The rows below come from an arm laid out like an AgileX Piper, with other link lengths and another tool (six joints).
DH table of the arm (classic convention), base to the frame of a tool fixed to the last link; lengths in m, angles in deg. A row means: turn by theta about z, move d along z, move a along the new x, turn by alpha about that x. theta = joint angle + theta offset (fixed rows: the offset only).
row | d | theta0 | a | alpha
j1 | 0.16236 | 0 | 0 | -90
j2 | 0 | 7.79 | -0.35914 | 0
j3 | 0 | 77.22 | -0.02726 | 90
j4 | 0.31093 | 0 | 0 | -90
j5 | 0 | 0 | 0 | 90
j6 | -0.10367 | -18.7 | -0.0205 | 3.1
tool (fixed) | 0.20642 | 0 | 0 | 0
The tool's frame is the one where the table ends.
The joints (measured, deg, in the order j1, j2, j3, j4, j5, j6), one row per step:
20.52, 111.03, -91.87, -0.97, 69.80, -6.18
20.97, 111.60, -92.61, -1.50, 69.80, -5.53
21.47, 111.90, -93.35, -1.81, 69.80, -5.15
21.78, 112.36, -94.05, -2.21, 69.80, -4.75
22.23, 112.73, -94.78, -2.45, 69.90, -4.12
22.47, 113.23, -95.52, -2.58, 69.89, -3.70
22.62, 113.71, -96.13, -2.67, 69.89, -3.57
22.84, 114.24, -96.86, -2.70, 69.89, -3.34
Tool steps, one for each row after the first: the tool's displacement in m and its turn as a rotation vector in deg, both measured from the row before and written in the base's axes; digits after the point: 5 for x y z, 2 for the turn. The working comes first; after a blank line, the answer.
Tool pose at each row, in the base's axes (x y z in m, rotation vector in deg; the steps are taken from these numbers as rounded here):
0.48357, 0.17779, 0.32793, -66.85, 159.24, -6.06
0.48586, 0.18185, 0.32725, -66.72, 159.09, -6.74
0.48705, 0.18651, 0.32898, -66.81, 158.54, -7.11
0.48920, 0.18957, 0.32902, -66.73, 158.29, -7.62
0.49044, 0.19385, 0.32998, -66.45, 158.09, -7.86
0.49281, 0.19682, 0.32985, -66.13, 157.94, -7.98
0.49503, 0.19904, 0.32909, -66.14, 157.78, -8.08
0.49736, 0.20209, 0.32855, -66.04, 157.60, -8.07

0.00229, 0.00406, -0.00068, -0.35, -0.33, -0.06
0.00119, 0.00466, 0.00173, -0.07, -0.52, 0.20
0.00215, 0.00306, 0.00004, -0.23, -0.36, 0.00
0.00124, 0.00428, 0.00096, -0.04, -0.33, -0.12
0.00237, 0.00297, -0.00013, 0.03, -0.27, -0.15
0.00222, 0.00222, -0.00076, -0.02, -0.15, 0.05
0.00233, 0.00305, -0.00054, 0.08, -0.19, -0.01

